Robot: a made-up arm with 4 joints.
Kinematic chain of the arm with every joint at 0, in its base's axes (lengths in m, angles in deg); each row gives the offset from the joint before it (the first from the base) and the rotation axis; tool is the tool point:
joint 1: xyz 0 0 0.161 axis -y
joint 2: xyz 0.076 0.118 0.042 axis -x
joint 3: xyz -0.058 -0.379 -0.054 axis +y
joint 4: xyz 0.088 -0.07 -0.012 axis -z
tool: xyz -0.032 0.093 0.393
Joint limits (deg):
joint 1: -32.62..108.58
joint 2: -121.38..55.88
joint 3: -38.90..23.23
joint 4: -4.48..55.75
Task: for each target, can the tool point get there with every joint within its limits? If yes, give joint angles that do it. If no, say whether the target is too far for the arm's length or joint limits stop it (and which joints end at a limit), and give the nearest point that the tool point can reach.
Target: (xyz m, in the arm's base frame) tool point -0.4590 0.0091 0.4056
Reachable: yes | joints 71.52 33.53 -3.77 22.35
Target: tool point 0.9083 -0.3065 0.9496
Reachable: no: too far | nearest point 0.4060 -0.0614 0.5135 | short by 0.709 m
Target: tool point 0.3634 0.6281 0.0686
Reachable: no: joint limits stop it (at a limit: joint 2, joint 3, joint 4) | nearest point 0.4850 0.1074 0.0377 | short by 0.536 m
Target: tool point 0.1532 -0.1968 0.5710
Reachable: yes | joints -12.43 7.37 -13.29 47.24
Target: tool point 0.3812 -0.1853 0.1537
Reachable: yes | joints 53.27 -88.38 11.54 44.62
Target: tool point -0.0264 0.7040 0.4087
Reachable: no: joint limits stop it (at a limit: joint 2) | nearest point -0.0555 0.2023 0.6819 | short by 0.572 m
